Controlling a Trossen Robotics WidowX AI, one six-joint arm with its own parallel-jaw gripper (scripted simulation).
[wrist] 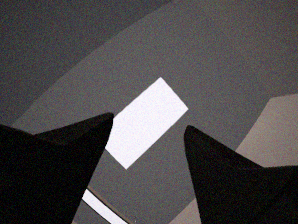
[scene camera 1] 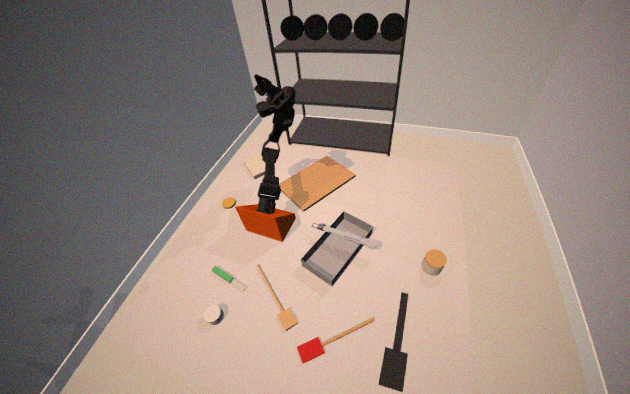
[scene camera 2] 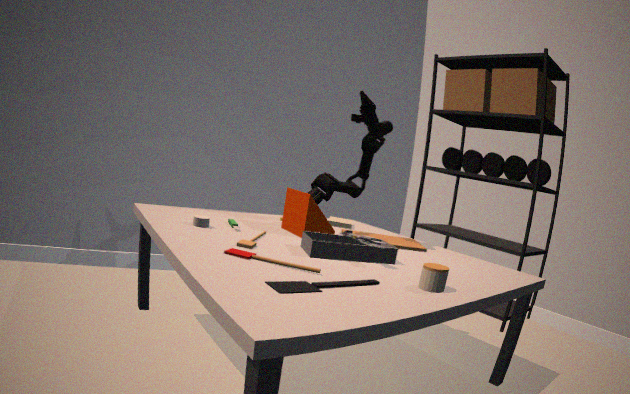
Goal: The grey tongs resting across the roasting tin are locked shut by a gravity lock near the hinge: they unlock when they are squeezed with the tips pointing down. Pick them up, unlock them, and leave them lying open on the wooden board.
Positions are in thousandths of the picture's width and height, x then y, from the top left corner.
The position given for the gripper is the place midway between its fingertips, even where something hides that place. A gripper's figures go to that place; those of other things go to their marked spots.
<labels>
The gripper (scene camera 1: 410, 199) is 0.93 m from the lens. A wooden board (scene camera 1: 491, 473) is 1.34 m from the lens. A roasting tin (scene camera 1: 521, 656) is 1.08 m from the lens. The marked spots on the wooden board and the roasting tin are 0.43 m apart.
</labels>
